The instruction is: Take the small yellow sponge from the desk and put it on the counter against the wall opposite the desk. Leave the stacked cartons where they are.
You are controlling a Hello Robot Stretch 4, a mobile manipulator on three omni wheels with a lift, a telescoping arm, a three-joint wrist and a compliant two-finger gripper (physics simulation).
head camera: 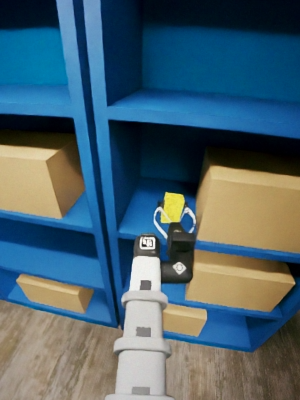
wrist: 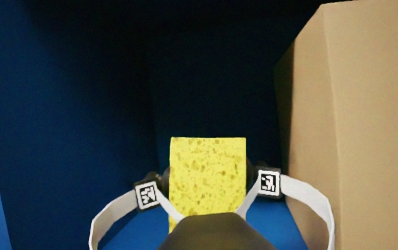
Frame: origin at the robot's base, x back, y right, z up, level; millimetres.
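Where they show: end effector, tool point: [head camera: 172, 202] [wrist: 207, 175].
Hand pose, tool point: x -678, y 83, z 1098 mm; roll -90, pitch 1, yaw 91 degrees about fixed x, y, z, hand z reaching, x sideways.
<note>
After its pixels a point has its place.
The small yellow sponge [head camera: 173, 200] {x -644, y 81, z 1133 mm} [wrist: 207, 160] {x -642, y 86, z 1120 mm} is between the two fingertips of my gripper [head camera: 172, 206] {x -678, y 83, z 1098 mm} [wrist: 207, 176] {x -678, y 83, z 1098 mm}, which is shut on it. The sponge shows upright in the wrist view, with a dark fingertip against each side. The gripper is at a middle compartment of the blue shelf unit [head camera: 99, 150] {x -657, y -156, z 1295 mm}, to the left of a large carton [head camera: 247, 212] {x -607, y 328, z 1123 mm} [wrist: 365, 125] {x -624, y 210, z 1135 mm}. The blue shelf board [head camera: 134, 220] {x -723, y -59, z 963 mm} [wrist: 142, 232] {x -845, y -47, z 962 mm} shows below the sponge; the gap between them is hard to tell. The desk does not show in either view, and I cannot make out a separate counter.
Lower cartons [head camera: 240, 285] {x -592, y 433, z 707 mm} [head camera: 186, 321] {x -617, y 257, z 249 mm} sit on boards below the large one. In the left bay, cartons [head camera: 22, 177] {x -726, y -484, z 1150 mm} [head camera: 55, 294] {x -741, y -591, z 257 mm} sit on two boards. The compartment's left side wall [wrist: 60, 125] {x -751, y -108, z 1166 mm} stands left of the gripper. Wood floor [head camera: 55, 360] {x -441, y -558, z -28 mm} shows at the bottom of the head view.
</note>
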